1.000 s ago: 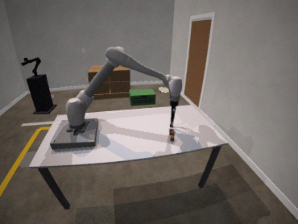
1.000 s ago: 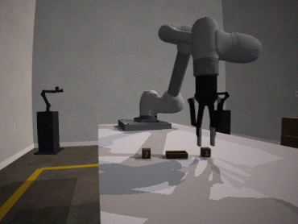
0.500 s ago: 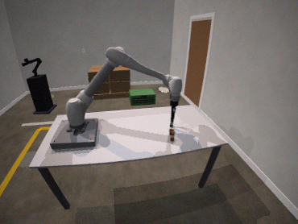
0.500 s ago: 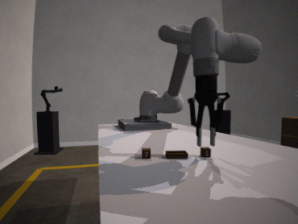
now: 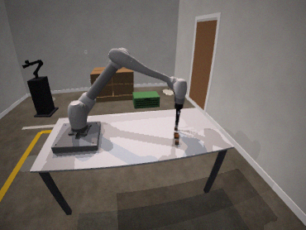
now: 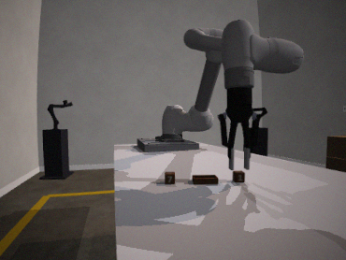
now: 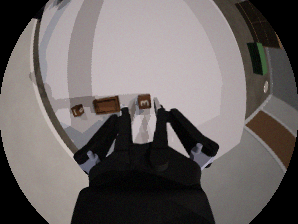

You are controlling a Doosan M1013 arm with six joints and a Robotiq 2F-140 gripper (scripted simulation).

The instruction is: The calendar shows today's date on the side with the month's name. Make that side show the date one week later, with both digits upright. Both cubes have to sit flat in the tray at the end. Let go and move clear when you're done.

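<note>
Right now my hand is 10 cm to the left of the brown tray, 6 cm above it and 2 cm past it.
</note>
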